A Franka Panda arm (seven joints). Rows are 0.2 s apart.
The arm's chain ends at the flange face. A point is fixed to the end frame.
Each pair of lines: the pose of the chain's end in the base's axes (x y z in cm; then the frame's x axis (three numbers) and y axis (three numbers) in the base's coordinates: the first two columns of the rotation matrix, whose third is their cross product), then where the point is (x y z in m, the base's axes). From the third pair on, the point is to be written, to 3 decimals.
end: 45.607 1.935 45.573 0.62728 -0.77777 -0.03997 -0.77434 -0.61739 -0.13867
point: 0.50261 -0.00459 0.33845
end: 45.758 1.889 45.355 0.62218 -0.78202 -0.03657 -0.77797 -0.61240 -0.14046
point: 0.50437 -0.00554 0.33647
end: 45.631 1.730 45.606 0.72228 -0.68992 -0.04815 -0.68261 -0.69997 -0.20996
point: 0.511 0.006 0.340
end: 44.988 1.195 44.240 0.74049 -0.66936 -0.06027 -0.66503 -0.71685 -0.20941
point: 0.503 0.003 0.326
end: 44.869 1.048 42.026 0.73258 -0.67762 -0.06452 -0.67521 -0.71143 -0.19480
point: 0.501 0.000 0.303
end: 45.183 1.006 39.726 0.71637 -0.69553 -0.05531 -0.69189 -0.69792 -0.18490
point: 0.503 -0.003 0.280
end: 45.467 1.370 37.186 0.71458 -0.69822 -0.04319 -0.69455 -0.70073 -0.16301
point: 0.505 -0.002 0.255
